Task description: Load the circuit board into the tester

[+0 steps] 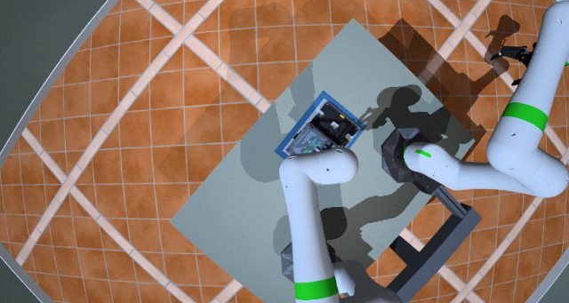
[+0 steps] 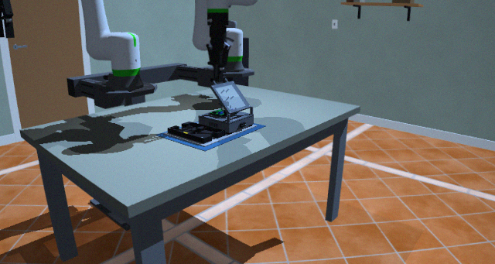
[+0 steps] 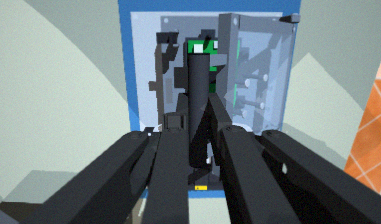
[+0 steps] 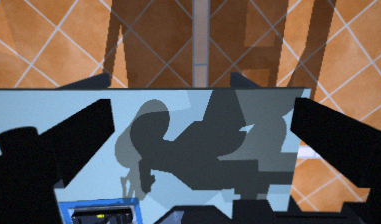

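Note:
The clear lid is 60 mm ahead of my left hand and 80 mm below it. From my left hand the other things lie so: green circuit board: 30 mm ahead, 170 mm below; then black tray: 30 mm ahead, 170 mm to the right, 220 mm below.

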